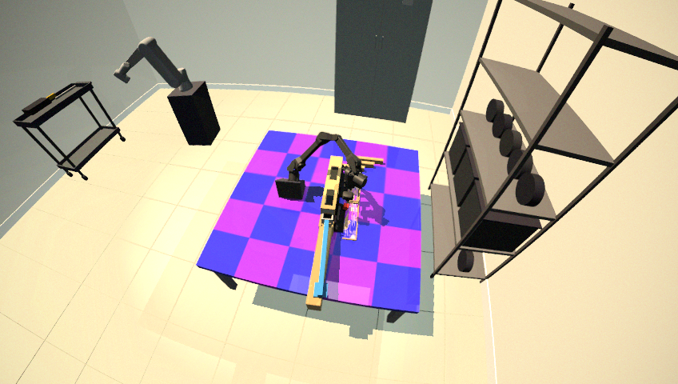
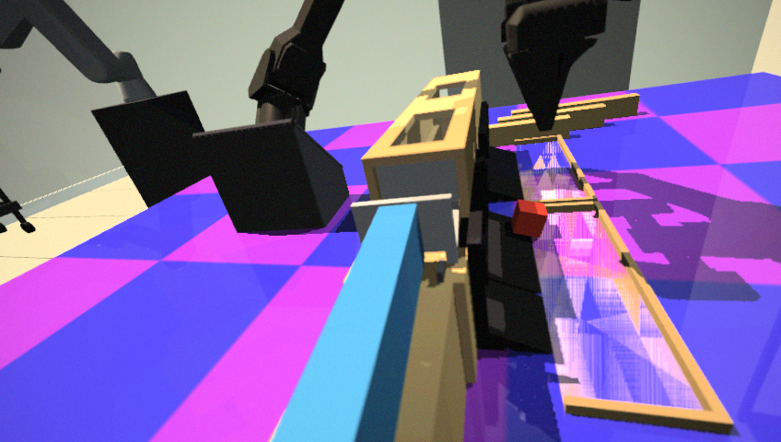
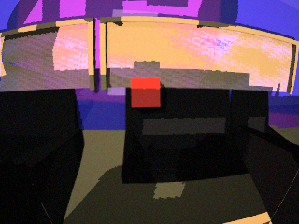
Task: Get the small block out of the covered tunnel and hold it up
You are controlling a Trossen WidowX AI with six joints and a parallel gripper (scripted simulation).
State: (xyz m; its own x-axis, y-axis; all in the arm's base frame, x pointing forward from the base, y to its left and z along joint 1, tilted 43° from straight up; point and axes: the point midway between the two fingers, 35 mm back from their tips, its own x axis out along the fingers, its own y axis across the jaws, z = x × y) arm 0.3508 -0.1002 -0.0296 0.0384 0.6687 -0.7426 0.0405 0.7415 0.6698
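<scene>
Now: the small red block 120 mm below my gripper tip and 10 mm behind it. Round my gripper tip: tan tunnel 140 mm to the right, 90 mm behind, 70 mm below.
</scene>
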